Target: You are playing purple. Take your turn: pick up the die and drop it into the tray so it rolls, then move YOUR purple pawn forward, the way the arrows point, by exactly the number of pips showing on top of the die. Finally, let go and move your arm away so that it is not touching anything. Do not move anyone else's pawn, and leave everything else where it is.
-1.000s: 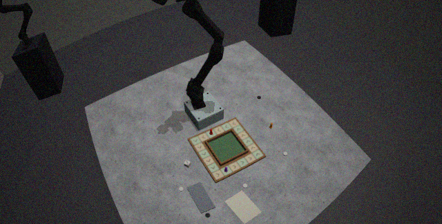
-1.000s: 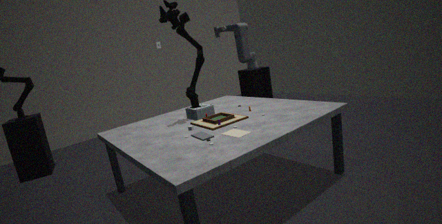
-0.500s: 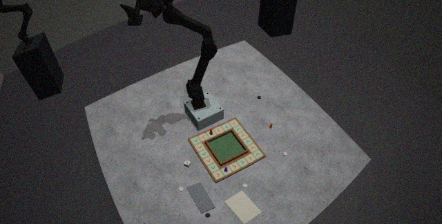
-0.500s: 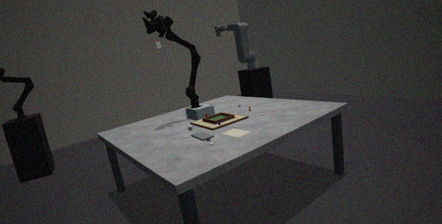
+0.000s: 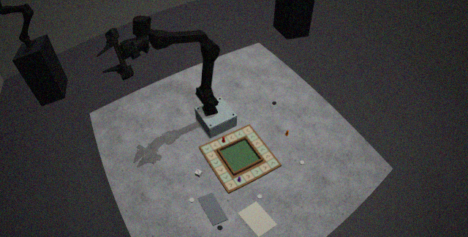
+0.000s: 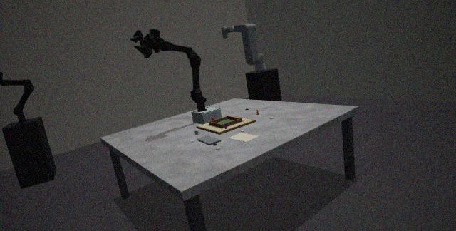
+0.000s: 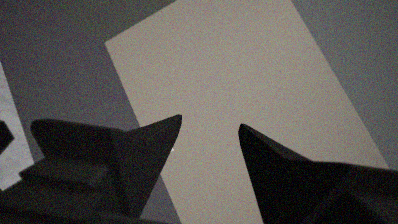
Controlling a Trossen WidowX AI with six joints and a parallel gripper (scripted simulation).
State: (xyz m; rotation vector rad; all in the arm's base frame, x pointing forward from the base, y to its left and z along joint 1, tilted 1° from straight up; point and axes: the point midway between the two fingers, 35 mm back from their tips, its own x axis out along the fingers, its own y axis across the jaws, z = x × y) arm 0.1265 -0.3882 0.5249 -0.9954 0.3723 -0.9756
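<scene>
Now: the white die 15 cm ahead of my gripper tip, 25 cm to the left of it and 60 cm below it. The rest, counted from my gripper tip: red pawn 2 cm ahead, 42 cm to the left, 59 cm below; then purple pawn 25 cm ahead, 41 cm to the left, 59 cm below; then grey card 34 cm ahead, 25 cm to the left, 61 cm below.
</scene>
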